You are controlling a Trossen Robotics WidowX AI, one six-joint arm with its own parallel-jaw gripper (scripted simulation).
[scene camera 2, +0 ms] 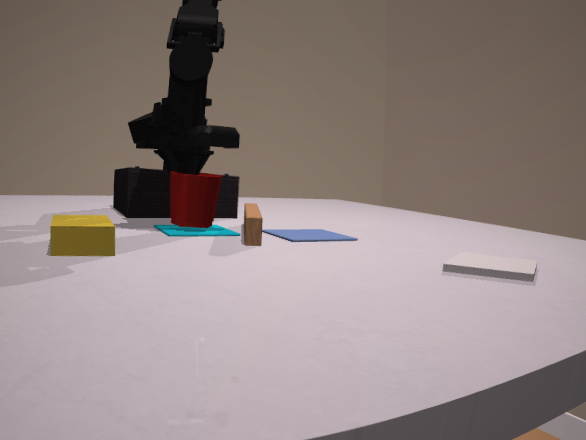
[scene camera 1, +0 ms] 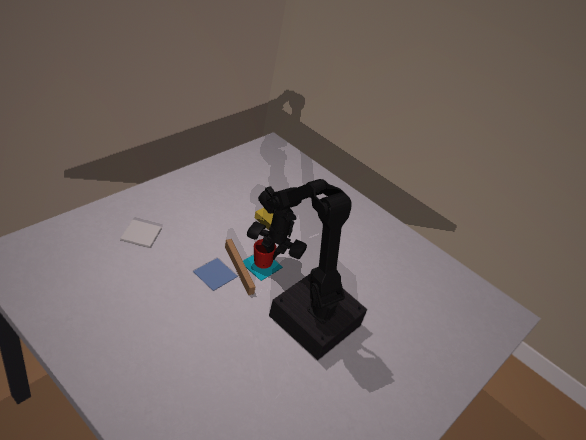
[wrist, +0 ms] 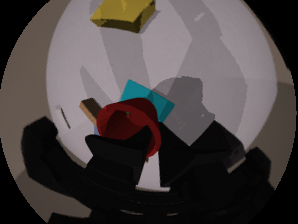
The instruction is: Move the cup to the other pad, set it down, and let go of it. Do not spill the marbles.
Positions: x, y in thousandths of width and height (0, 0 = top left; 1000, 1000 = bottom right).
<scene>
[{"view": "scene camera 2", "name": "red cup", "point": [330, 451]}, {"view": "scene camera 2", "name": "white slab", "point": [846, 606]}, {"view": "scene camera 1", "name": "my gripper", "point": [465, 588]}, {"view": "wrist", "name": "my gripper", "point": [522, 551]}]
</scene>
